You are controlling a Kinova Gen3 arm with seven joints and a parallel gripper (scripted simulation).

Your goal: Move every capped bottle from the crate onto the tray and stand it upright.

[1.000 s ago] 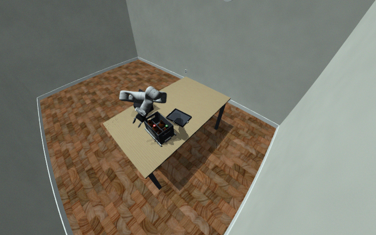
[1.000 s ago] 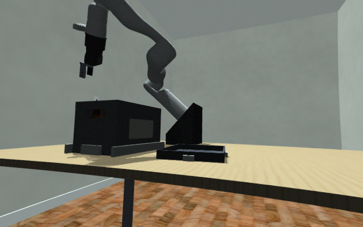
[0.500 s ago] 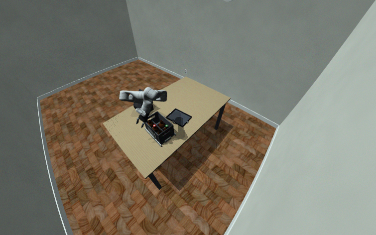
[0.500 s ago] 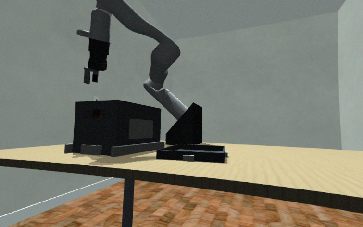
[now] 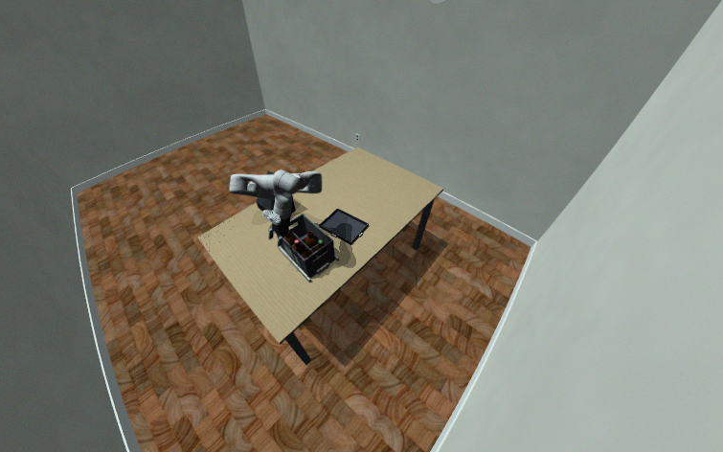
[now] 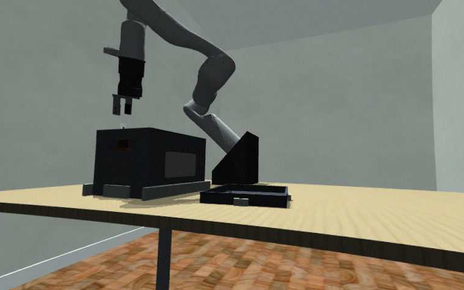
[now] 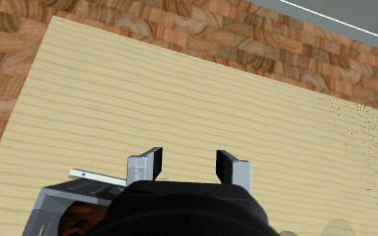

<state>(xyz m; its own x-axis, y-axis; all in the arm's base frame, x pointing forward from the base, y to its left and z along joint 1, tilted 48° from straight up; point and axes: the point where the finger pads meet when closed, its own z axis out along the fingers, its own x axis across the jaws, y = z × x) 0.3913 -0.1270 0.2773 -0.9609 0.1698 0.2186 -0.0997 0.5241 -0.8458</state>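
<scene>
Now: hand 1 cm short of the dark crate, 15 cm to the right of it and 18 cm above it. The rest, counted from my hand: black tray (3 cm ahead, 45 cm to the left, 25 cm below); then green-capped bottle (11 cm ahead, 18 cm to the left, 18 cm below).
</scene>
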